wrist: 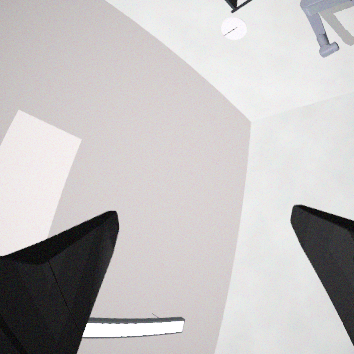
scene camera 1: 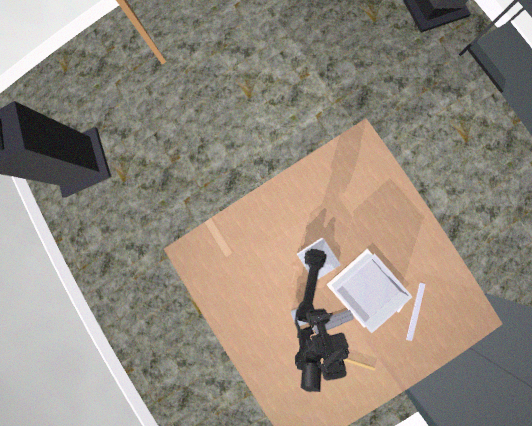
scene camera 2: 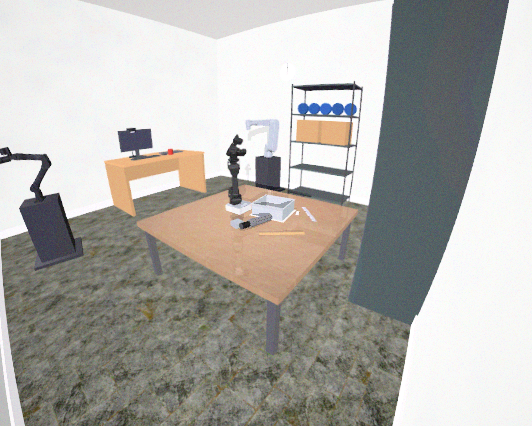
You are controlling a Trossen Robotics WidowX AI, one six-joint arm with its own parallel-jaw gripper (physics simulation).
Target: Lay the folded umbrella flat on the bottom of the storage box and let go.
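Where they show: gripper, fingertip midpoint: [wrist: 206,217] [scene camera 1: 336,330]; arm's base, origin of the base link: [scene camera 1: 312,257].
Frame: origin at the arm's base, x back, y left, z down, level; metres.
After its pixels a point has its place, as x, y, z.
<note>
The folded umbrella [scene camera 1: 340,320] @[-0.339, 0.015, 0.005] [scene camera 2: 257,221] @[-0.366, -0.066, 0.017], grey with a black section and a pale end, lies on the table beside the storage box, its grey end close to the box's near side. In scene camera 1 the arm hides part of it. The storage box [scene camera 1: 349,269] @[-0.132, 0.154, 0.044] [scene camera 2: 266,209] @[-0.296, 0.084, -0.013] is white and open-topped, and its bottom shows bare in scene camera 1. My gripper [wrist: 206,217] @[-0.110, -0.056, -0.532] is open and empty, with its fingers wide apart. It is raised high above the table and points up towards the wall and ceiling. The umbrella and box do not show in the wrist view.
The arm's white base plate [scene camera 1: 328,270] @[-0.087, 0.047, -0.001] [scene camera 2: 238,207] @[-0.086, -0.025, 0.005] stands left of the box. A thin white strip [scene camera 1: 416,312] @[-0.465, 0.399, 0.055] [scene camera 2: 309,214] @[-0.478, 0.386, 0.055] lies right of the box. A thin yellow stick [scene camera 1: 363,363] @[-0.612, 0.049, 0.047] [scene camera 2: 281,233] @[-0.561, -0.026, 0.049] lies on the table [scene camera 1: 250,280] @[-0.010, -0.341, 0.057] [scene camera 2: 200,235] @[-0.222, -0.439, 0.057] near the umbrella.
</note>
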